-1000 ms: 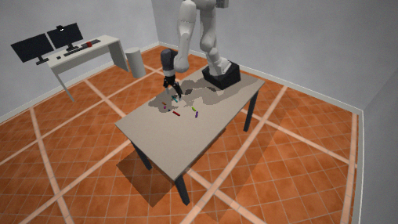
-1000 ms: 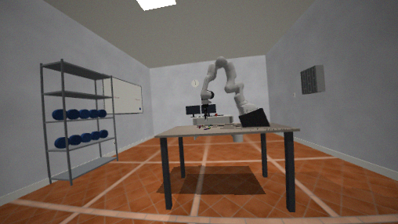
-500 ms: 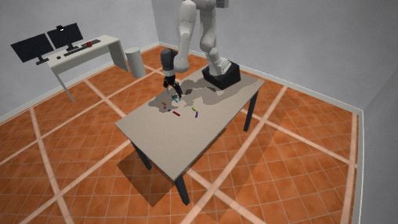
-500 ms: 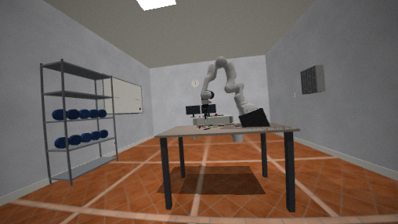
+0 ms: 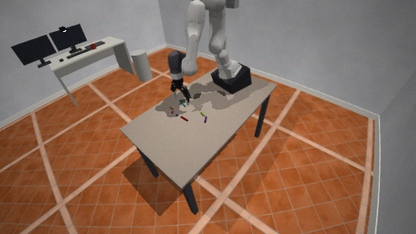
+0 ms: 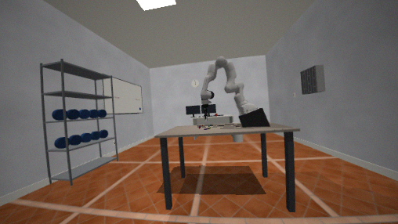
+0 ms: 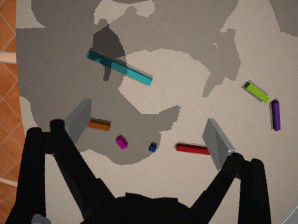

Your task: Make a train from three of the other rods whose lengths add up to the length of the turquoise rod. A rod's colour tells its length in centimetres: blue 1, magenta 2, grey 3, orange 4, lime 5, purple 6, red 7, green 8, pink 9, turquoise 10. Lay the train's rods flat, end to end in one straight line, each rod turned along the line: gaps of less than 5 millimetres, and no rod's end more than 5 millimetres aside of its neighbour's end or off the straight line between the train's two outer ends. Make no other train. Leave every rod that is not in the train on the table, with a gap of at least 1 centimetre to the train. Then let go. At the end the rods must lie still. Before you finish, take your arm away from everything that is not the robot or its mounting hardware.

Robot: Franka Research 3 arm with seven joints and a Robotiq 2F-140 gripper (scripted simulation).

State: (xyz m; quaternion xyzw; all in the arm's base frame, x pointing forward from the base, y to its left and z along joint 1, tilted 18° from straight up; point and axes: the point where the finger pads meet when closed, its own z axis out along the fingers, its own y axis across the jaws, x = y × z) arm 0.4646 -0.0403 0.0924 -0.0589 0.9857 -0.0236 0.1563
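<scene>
The small blue rod lies 80 mm ahead of my hand, 30 mm to the left of it and 80 mm below it. Round my hand: orange rod: 70 mm ahead, 70 mm to the right, 80 mm below; magenta rod: 90 mm ahead, 20 mm to the right, 80 mm below; turquoise rod: 30 mm behind, 50 mm to the right, 80 mm below.
</scene>
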